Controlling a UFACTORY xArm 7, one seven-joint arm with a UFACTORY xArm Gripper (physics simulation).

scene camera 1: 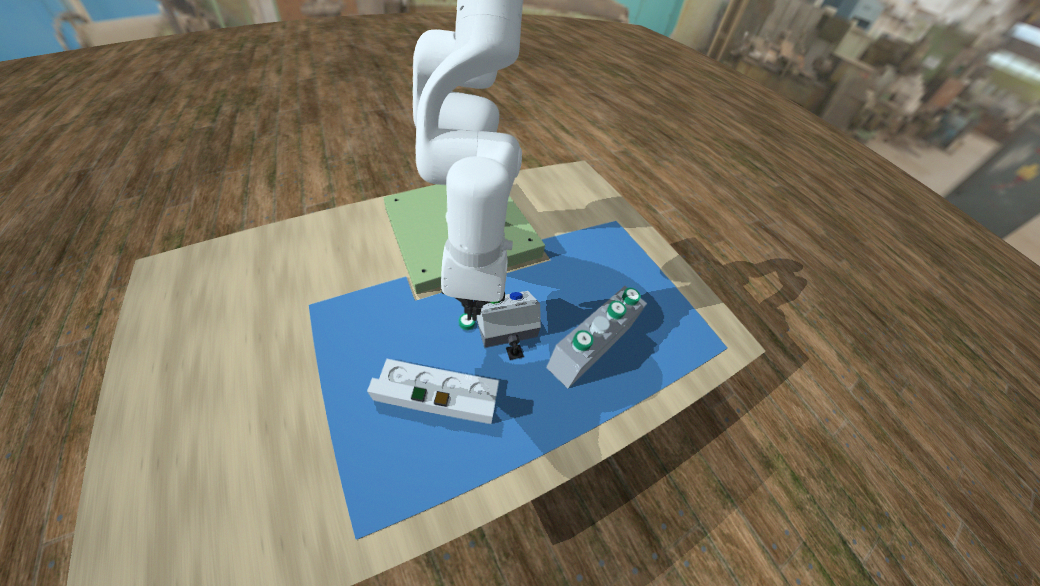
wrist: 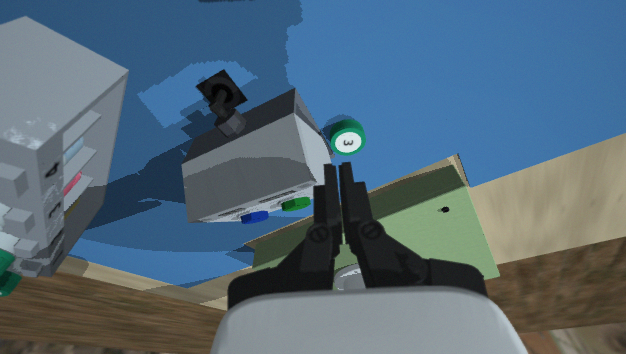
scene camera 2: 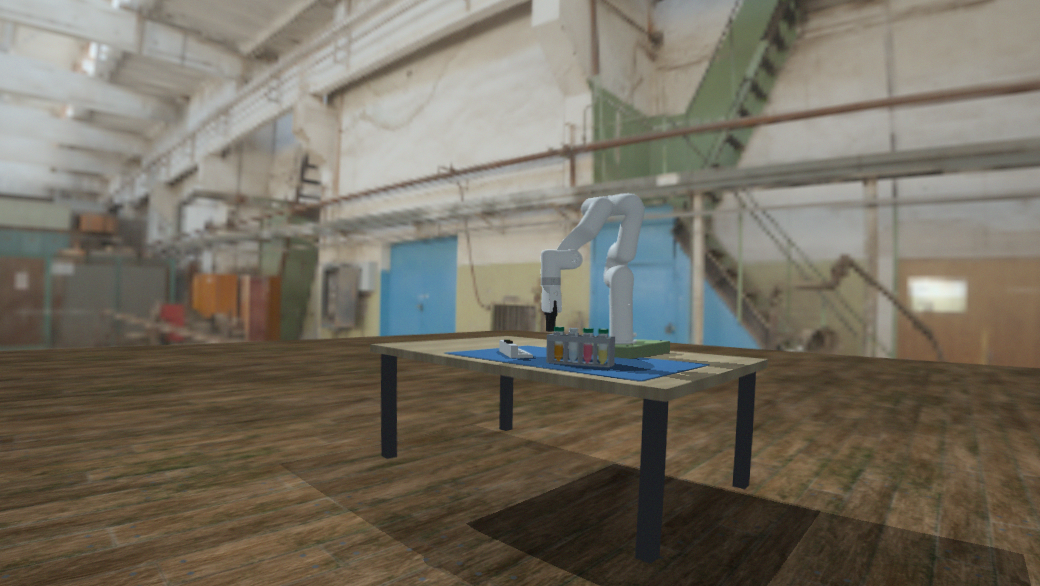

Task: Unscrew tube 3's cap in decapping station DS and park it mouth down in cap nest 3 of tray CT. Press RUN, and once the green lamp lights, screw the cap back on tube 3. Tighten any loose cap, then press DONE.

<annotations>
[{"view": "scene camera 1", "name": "my gripper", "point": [472,314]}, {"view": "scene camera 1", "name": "grey box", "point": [509,321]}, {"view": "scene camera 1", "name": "blue mat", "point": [394,462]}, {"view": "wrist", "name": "my gripper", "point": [337,178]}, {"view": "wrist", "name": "grey box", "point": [275,152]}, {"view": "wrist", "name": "blue mat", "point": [506,92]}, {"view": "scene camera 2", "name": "my gripper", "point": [550,331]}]
</annotations>
